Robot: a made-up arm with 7 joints.
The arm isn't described. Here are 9 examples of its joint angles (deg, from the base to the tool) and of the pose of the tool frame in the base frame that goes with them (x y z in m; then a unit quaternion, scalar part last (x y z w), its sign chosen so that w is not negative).
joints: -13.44 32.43 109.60 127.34 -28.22 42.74 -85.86
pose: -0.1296 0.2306 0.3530 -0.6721 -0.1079 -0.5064 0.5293
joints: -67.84 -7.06 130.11 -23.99 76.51 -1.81 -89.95
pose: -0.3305 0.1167 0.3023 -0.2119 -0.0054 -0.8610 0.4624
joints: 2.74 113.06 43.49 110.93 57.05 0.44 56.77
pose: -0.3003 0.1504 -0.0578 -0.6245 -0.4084 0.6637 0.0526
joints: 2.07 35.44 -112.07 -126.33 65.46 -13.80 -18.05
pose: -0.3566 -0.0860 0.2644 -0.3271 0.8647 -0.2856 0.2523
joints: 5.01 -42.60 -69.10 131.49 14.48 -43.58 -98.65
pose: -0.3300 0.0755 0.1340 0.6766 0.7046 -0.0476 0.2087
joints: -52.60 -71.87 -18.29 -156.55 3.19 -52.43 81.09
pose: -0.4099 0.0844 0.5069 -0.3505 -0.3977 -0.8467 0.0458
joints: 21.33 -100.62 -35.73 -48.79 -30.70 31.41 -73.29
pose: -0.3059 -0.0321 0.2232 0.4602 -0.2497 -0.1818 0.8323
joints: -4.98 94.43 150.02 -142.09 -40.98 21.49 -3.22
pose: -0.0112 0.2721 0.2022 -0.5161 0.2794 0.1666 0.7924
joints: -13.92 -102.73 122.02 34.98 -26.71 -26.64 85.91
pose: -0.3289 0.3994 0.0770 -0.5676 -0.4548 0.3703 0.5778
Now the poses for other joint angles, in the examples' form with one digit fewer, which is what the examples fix.
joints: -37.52 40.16 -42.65 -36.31 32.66 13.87 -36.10
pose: -0.070 0.060 0.365 -0.564 0.247 -0.221 0.756
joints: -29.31 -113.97 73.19 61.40 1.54 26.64 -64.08
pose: -0.450 0.109 0.103 0.591 -0.001 -0.805 0.048
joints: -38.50 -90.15 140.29 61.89 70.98 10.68 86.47
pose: -0.296 0.315 0.005 -0.375 0.283 0.403 0.785
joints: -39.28 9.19 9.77 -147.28 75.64 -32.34 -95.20
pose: -0.301 0.108 0.250 0.404 -0.832 -0.374 0.076
